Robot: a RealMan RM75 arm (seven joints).
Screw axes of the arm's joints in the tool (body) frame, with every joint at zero. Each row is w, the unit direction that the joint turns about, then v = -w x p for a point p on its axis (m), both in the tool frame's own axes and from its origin. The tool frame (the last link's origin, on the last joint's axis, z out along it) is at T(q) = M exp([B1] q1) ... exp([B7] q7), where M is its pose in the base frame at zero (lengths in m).
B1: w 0 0 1 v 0 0 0
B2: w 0 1 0 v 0.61 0 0
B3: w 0 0 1 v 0 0 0
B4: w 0 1 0 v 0.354 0 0
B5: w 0 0 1 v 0 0 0
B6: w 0 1 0 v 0.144 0 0
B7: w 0 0 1 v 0 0 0
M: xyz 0 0 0.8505 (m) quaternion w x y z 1 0 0 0
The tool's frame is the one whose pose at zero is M.
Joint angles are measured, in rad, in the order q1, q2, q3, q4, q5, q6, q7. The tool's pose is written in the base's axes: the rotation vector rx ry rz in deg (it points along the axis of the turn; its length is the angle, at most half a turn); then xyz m. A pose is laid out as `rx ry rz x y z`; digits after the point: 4 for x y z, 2 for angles.
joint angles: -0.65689 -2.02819 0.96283 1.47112 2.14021 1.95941 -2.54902
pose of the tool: -165.03 -61.03 -6.09 -0.1278 0.3324 0.0820
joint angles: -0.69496 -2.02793 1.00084 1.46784 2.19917 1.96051 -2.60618
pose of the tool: -163.69 -63.21 -0.02 -0.1210 0.3371 0.0756
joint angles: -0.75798 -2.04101 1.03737 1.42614 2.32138 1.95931 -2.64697
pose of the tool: -161.01 -65.79 9.47 -0.1170 0.3459 0.0626
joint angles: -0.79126 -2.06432 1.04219 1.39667 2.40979 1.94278 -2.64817
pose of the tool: -158.78 -66.46 13.72 -0.1167 0.3519 0.0528
